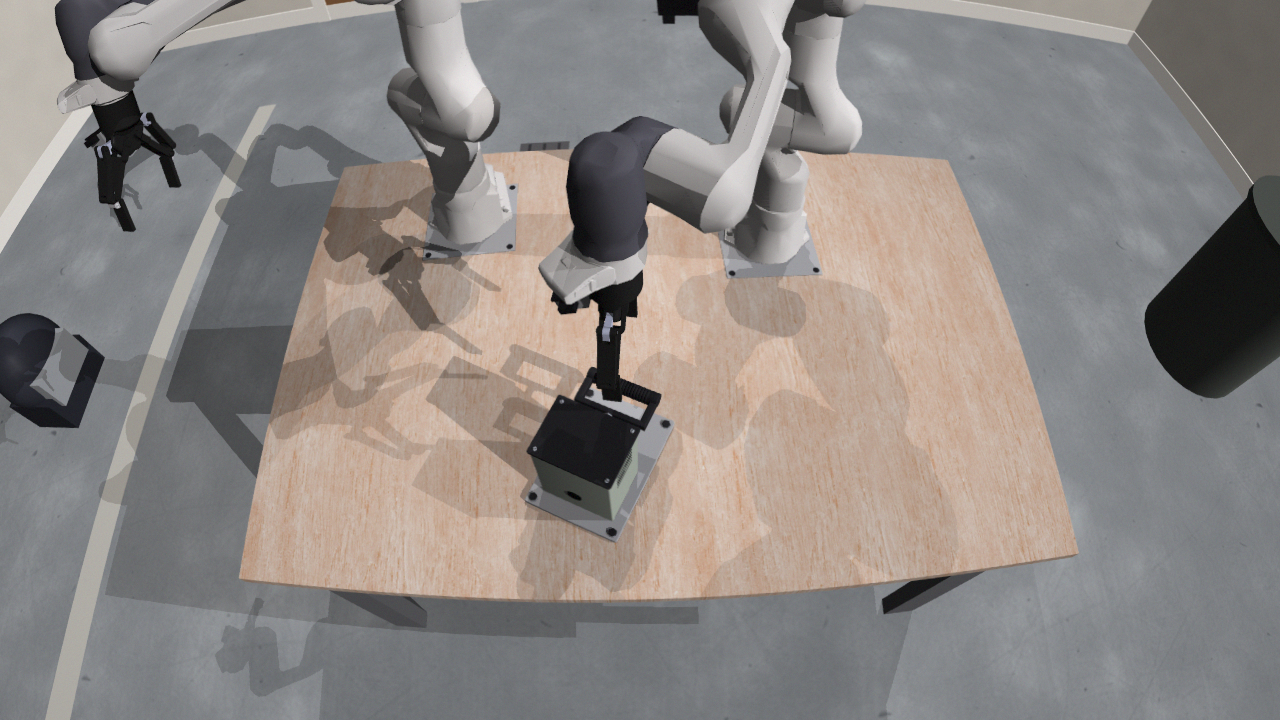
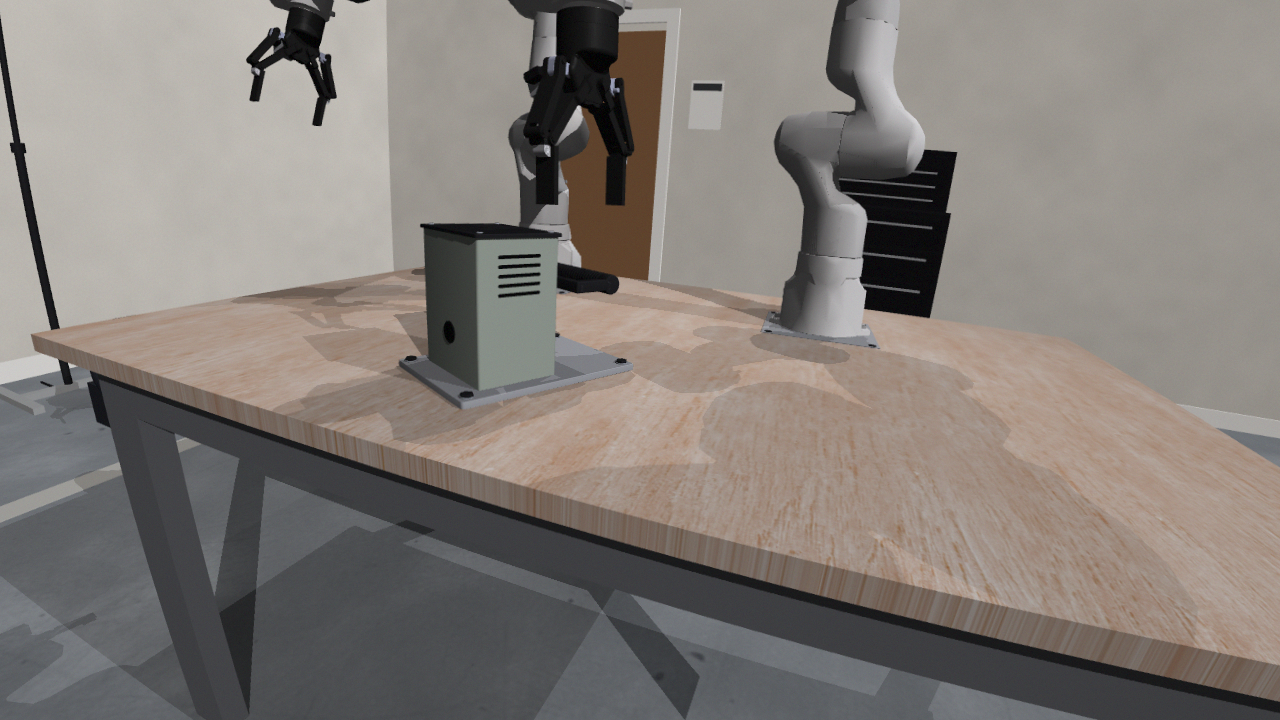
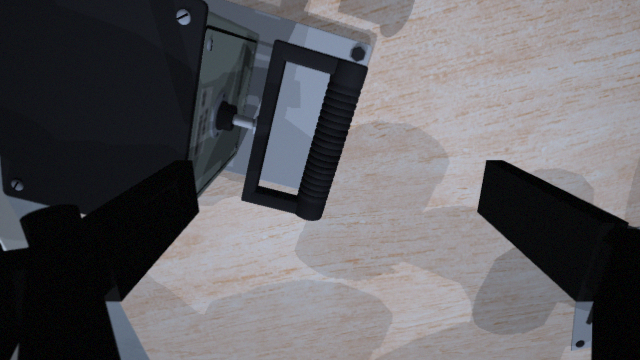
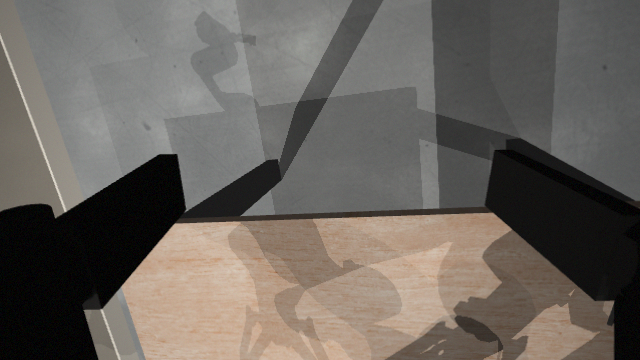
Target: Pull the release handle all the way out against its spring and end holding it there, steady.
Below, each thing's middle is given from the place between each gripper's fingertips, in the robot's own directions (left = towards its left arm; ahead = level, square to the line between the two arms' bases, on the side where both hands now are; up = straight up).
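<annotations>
Release handle (image 1: pixel 636 392): from my left hand, 5 cm ahead, 2 cm to the right, 10 cm below.
From the release handle, my right gripper (image 1: pixel 153 207): 88 cm to the right, 26 cm above, 20 cm short of it.
</annotations>
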